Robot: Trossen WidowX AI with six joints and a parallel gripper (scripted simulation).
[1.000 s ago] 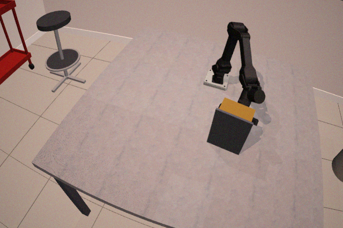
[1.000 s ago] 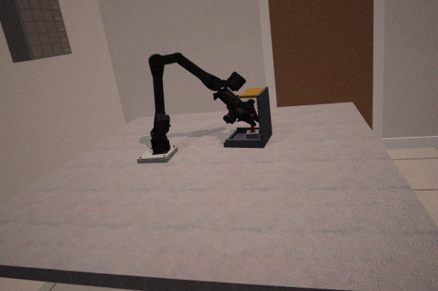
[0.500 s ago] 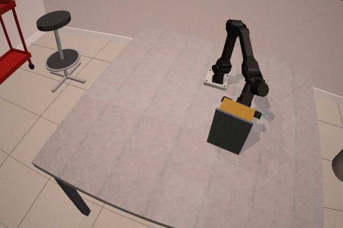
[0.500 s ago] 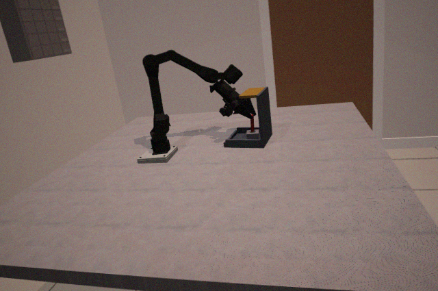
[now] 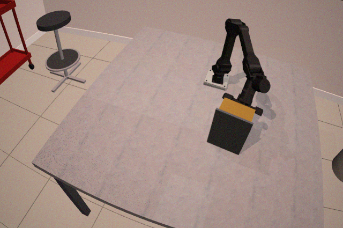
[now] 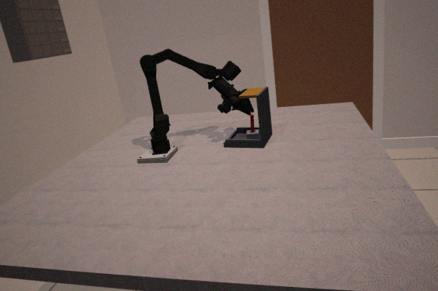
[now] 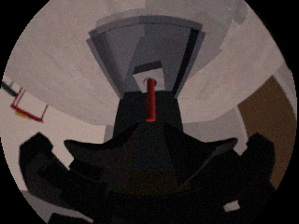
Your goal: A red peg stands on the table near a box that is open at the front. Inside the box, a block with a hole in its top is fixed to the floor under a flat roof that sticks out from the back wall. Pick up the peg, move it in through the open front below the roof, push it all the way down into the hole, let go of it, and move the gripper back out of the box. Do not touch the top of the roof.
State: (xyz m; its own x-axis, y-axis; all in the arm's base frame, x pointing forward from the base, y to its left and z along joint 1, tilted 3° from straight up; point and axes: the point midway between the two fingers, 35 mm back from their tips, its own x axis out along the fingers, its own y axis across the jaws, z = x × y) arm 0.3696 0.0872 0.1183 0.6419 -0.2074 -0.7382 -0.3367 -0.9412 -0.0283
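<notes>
Right now my gripper tip is 50 mm above the red peg. The rest, counted from my gripper tip: orange roof (90 mm above, 10 mm to the right, 10 mm ahead); then back wall (50 mm ahead, 20 mm to the right, 10 mm below).
</notes>
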